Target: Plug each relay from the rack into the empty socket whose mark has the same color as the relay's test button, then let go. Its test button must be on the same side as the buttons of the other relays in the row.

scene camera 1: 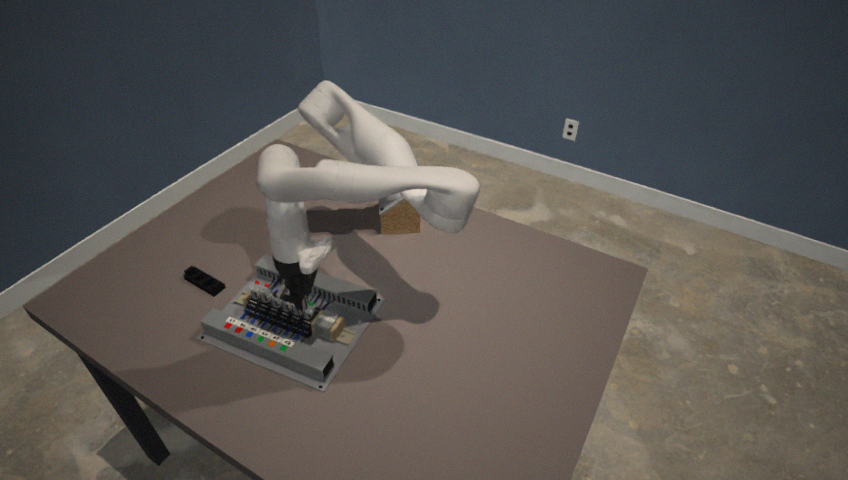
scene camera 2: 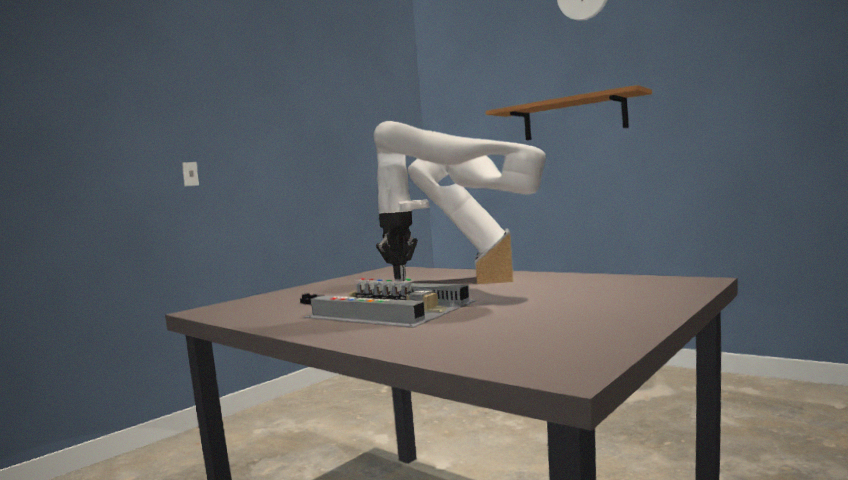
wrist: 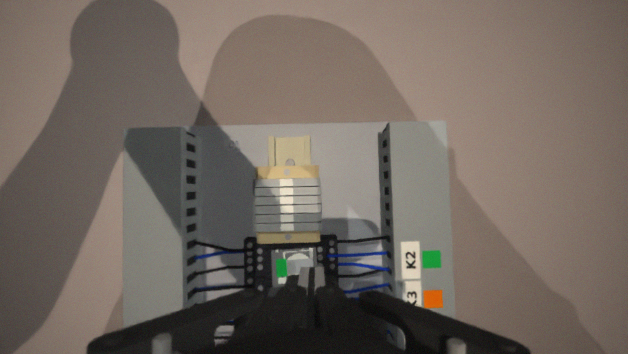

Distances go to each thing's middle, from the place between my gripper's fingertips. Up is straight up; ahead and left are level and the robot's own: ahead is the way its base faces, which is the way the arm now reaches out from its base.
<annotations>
The panel (scene camera 1: 340,351) is 20 mm behind my hand, 40 mm to the right of it and 70 mm below it.
</annotations>
